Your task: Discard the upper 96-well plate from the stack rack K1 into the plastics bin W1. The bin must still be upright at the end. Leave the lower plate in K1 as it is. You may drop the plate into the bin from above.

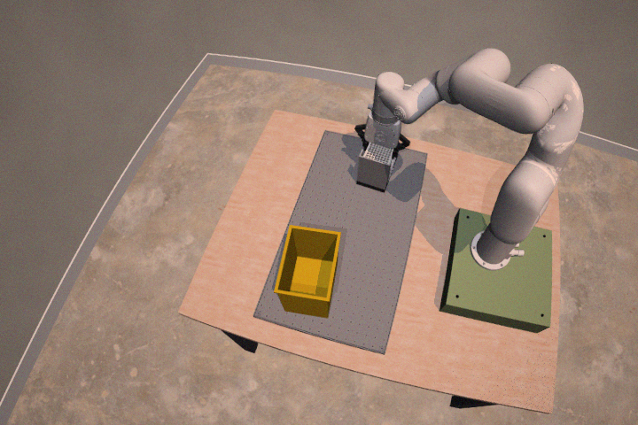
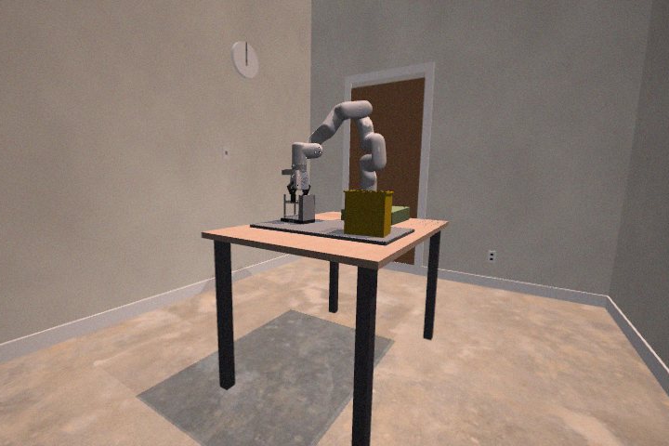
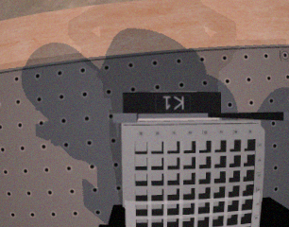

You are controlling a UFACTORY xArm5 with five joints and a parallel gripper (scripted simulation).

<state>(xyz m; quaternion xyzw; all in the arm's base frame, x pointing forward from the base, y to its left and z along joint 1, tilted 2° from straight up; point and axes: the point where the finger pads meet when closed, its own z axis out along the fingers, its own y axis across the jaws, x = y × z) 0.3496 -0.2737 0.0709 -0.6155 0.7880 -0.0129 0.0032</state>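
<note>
Right now my hand is 410 mm to the right of the yellow plastics bin W1, 150 mm short of it and 30 mm above it. From my hand the other things lie so: 96-well plate 10 mm below.
</note>
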